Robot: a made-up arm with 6 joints.
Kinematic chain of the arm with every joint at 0, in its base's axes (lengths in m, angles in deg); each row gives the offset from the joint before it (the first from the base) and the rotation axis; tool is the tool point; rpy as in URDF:
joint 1: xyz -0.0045 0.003 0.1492 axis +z
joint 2: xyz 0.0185 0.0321 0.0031 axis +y
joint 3: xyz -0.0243 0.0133 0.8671 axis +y
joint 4: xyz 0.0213 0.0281 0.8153 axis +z
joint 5: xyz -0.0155 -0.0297 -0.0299 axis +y
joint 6: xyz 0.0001 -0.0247 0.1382 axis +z
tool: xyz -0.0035 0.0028 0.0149 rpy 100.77 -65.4 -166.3
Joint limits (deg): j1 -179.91..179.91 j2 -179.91..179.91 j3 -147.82..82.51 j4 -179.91..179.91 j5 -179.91..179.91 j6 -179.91..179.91
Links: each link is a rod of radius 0.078 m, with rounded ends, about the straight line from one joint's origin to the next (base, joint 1, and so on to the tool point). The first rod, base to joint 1, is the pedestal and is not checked.
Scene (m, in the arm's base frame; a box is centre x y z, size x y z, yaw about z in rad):
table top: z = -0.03
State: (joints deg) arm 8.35 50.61 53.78 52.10 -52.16 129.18
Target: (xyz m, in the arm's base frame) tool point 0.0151 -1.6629 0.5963
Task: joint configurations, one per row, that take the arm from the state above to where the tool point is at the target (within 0.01 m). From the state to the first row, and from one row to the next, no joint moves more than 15 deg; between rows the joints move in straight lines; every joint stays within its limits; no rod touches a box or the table.
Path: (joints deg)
1: -5.32 52.20 50.14 51.83 -51.09 129.21
2: -18.98 53.79 46.50 51.55 -50.03 129.24
3: -32.65 55.37 42.86 51.28 -48.96 129.27
4: -46.31 56.96 39.22 51.00 -47.90 129.30
5: -59.98 58.55 35.58 50.73 -46.83 129.34
6: -73.64 60.14 31.94 50.45 -45.77 129.37
7: -87.31 61.73 28.30 50.18 -44.70 129.40

